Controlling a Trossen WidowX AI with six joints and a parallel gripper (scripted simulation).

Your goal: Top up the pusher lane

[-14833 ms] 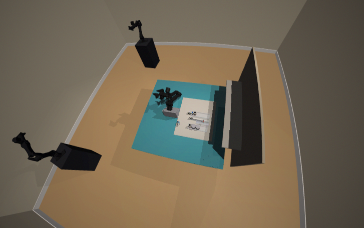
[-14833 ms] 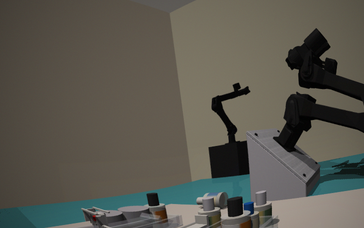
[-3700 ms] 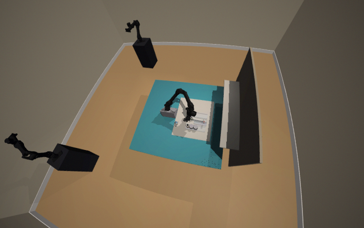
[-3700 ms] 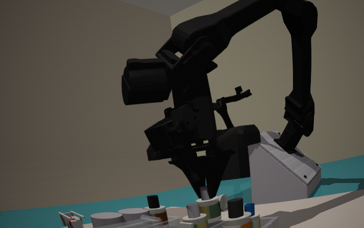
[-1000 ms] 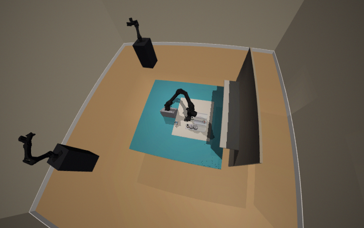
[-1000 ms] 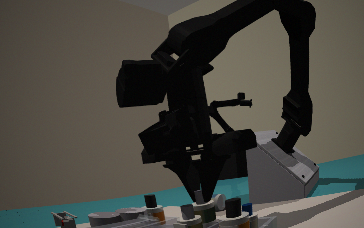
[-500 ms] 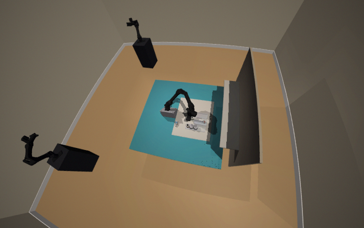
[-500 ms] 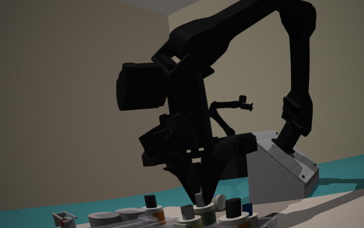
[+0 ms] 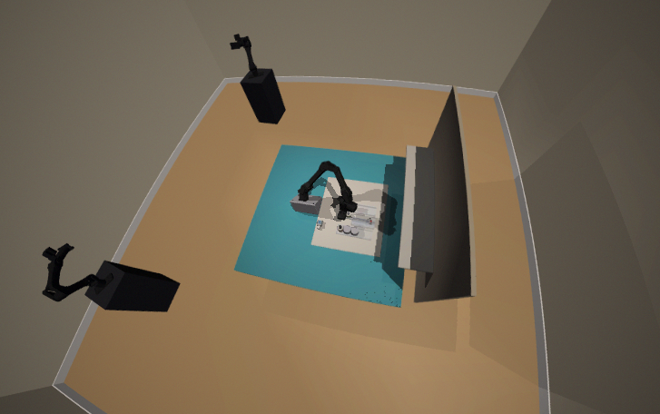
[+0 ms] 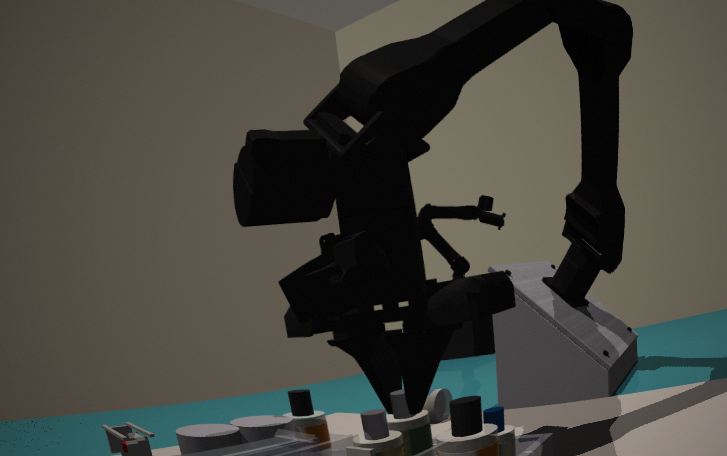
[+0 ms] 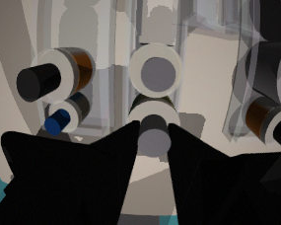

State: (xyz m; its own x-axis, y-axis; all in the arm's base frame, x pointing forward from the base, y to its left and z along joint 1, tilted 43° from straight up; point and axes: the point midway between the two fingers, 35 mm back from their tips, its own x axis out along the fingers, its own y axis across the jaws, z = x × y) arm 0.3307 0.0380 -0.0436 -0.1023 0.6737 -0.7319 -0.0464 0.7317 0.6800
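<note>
My gripper tip is 14 cm short of the clear-walled lane, 2 cm to the left of it and 4 cm above it.
</note>
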